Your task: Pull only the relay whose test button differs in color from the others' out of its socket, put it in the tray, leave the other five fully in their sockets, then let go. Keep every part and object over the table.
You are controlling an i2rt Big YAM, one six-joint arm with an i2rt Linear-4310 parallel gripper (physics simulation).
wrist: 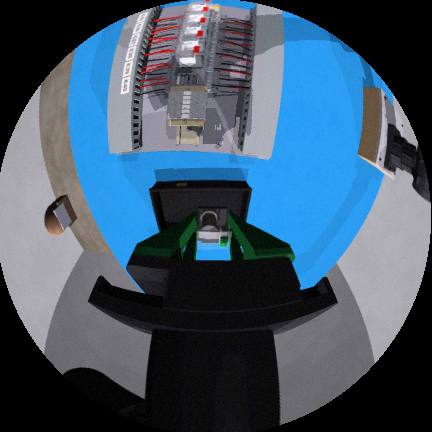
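Pixels of known places: gripper, fingertip midpoint: (212, 216); arm's base, origin of the base link: (390, 148).
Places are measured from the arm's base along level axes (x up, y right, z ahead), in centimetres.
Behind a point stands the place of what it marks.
Observation:
My gripper (212, 216) @(x 5.9, y -11.1, z 46.8 cm) is shut on a clear relay with a green test button (212, 227) @(x 8.2, y -10.5, z 46.9 cm), held between the green fingertips. The relay shows in front of the black tray (156, 200) @(x -4.2, y -13.7, z 56.6 cm), over its near part; how high it hangs above the tray floor I cannot tell. The tray's near side is hidden by the fingers. Beyond the tray, relays with red test buttons (191, 50) @(x 0.5, y 6.8, z 47.0 cm) stand in a row in their sockets on the grey panel. The nearest socket (188, 79) @(x -3.9, y 4.4, z 48.1 cm) of the row has no relay in it.
The grey panel (265, 100) @(x -2.0, y 0.3, z 38.6 cm) with wire ducts, red and black wires and a label strip (131, 55) @(x -2.0, y 10.9, z 55.2 cm) lies on the blue table top (320, 125) @(x -6.3, y -1.7, z 25.0 cm). A brown and white block with a black device (371, 122) @(x -3.3, y 3.7, z 8.6 cm) is at the right. A small brown rounded object (56, 222) is at the left.

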